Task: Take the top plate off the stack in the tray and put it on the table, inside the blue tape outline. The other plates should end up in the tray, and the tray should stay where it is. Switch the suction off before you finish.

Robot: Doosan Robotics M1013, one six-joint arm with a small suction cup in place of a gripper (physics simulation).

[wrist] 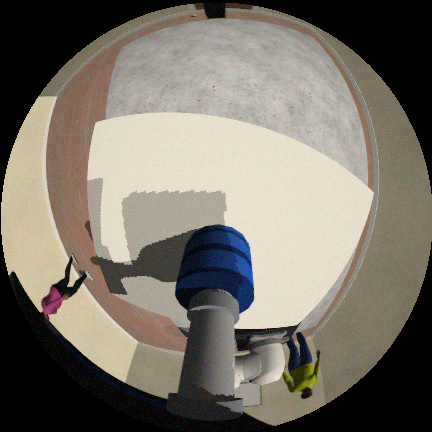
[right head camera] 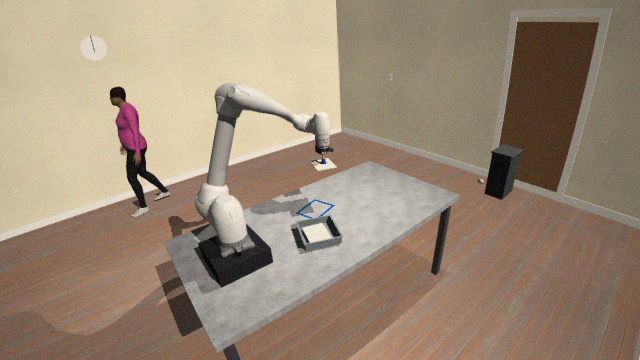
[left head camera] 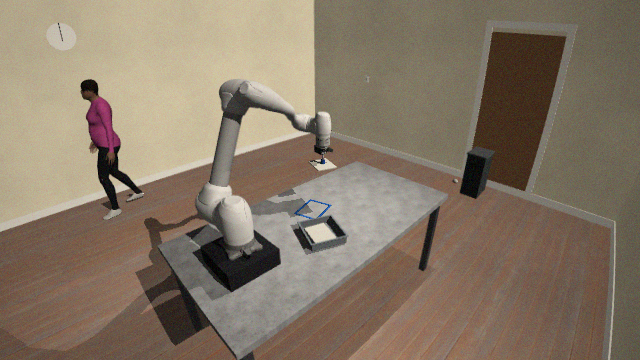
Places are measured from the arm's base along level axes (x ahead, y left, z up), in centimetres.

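Where they show: hand at its tool point: (wrist: 218, 242) (right head camera: 323, 164) (left head camera: 322, 164); arm's base at its link origin: (wrist: 263, 339) (right head camera: 234, 243) (left head camera: 240, 245).
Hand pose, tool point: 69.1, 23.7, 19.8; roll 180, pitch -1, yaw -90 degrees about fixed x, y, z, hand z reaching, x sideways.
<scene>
Each offset is from my tool point to the top centre of the thing, as dx, dy, dz. "*": to the spot under its first point. Level surfaces: height alone.
My gripper, a blue suction cup (left head camera: 323, 161) (right head camera: 323, 161) (wrist: 216, 265), is shut on a flat cream square plate @(-0.8, -0.4, +1.1) (left head camera: 326, 167) (right head camera: 326, 167) (wrist: 300, 200). The plate hangs level, high up, and shows past the table's back edge in both head views. The grey tray @(-21.5, -29.5, -24.8) (left head camera: 330, 245) (right head camera: 325, 244) stands on the table, with a cream plate @(-22.7, -29.1, -27.6) (left head camera: 321, 232) (right head camera: 317, 232) lying in it; how many lie under that one cannot be told. The blue tape outline @(* +0.1, +1.9, -29.5) (left head camera: 321, 202) (right head camera: 325, 202) lies just behind the tray, with no plate inside it. The held plate hides much of the wrist view.
The grey table @(dz -29.9) (left head camera: 380, 200) (right head camera: 390, 200) carries the arm's black base (left head camera: 255, 272) (right head camera: 247, 267) at its left. A person in pink (left head camera: 102, 125) (right head camera: 131, 125) (wrist: 52, 301) is beyond the table; a person in yellow (wrist: 303, 371) shows in the wrist view. A black cabinet (left head camera: 475, 175) (right head camera: 501, 175) stands near the door.
</scene>
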